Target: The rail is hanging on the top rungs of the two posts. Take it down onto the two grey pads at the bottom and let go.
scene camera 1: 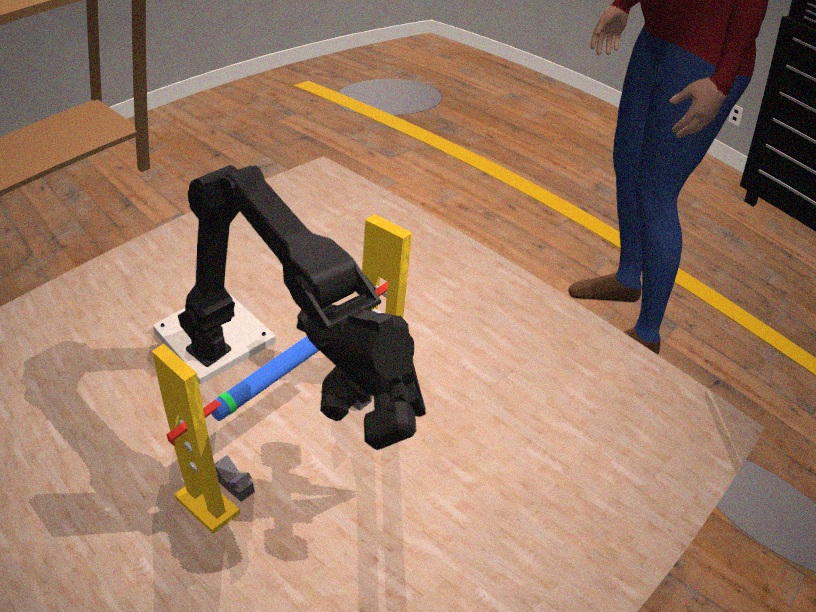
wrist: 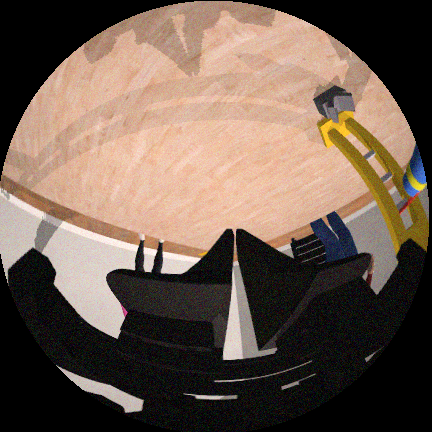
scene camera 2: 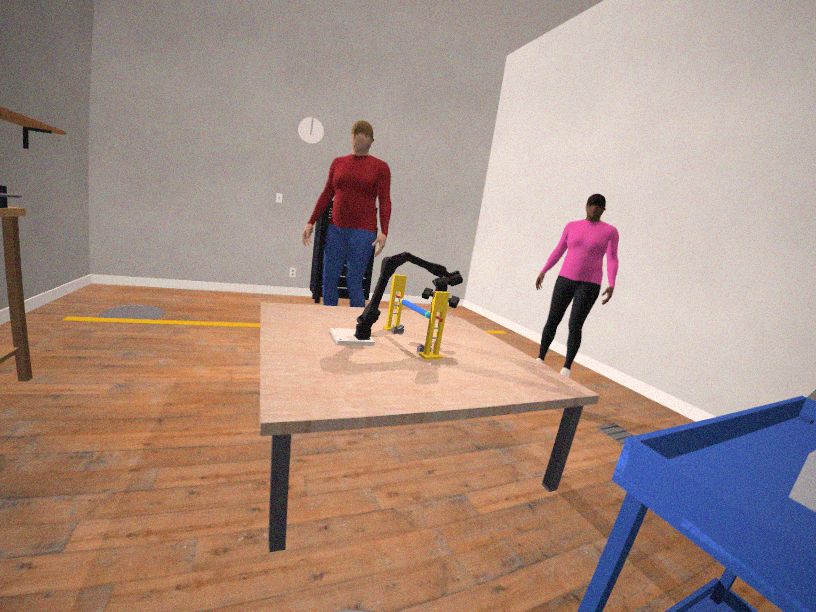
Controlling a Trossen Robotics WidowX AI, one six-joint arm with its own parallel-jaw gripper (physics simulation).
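Observation:
The blue rail has red ends, a green band near one end and a yellow band near the other. It hangs between the near yellow post and the far yellow post, with metal rungs showing below it. A grey pad lies at the near post's foot; the other grey pad lies at the far post's foot. My gripper is shut and empty, fingertips together, in front of the rail and apart from it. The arm hides the rail's far part in scene camera 1.
The arm's white base plate is on the wooden table, behind the rail. A person in red and a person in pink stand beyond the table. A blue cart stands at the right.

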